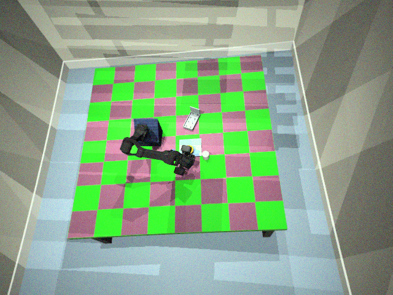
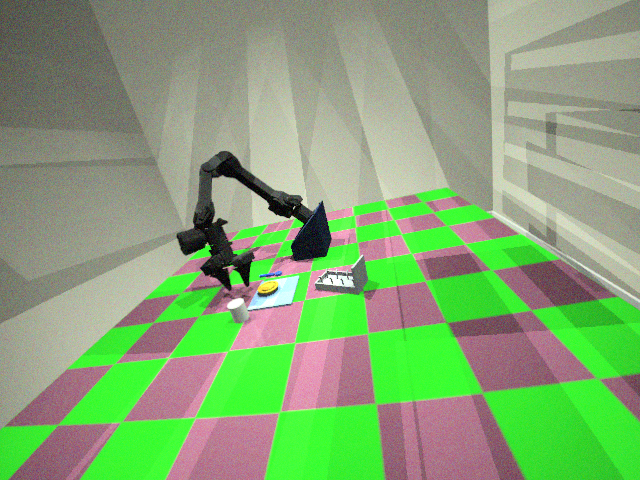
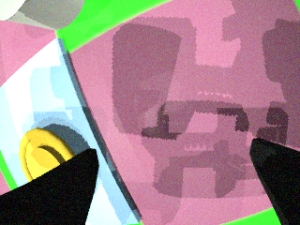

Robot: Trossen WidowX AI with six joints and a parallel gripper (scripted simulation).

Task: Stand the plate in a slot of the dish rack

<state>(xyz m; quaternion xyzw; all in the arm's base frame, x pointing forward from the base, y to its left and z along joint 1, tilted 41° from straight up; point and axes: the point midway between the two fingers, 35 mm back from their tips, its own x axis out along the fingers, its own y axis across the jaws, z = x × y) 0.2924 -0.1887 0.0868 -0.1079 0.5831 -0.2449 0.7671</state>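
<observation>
My gripper tip is now 10 cm to the right of the yellow plate and 1 cm above it. Round my gripper tip: light blue mat 1 cm ahead, 12 cm to the left, 2 cm below; blue spoon 11 cm behind, 7 cm to the left, 2 cm below; white cup 12 cm ahead, 6 cm to the left.
</observation>
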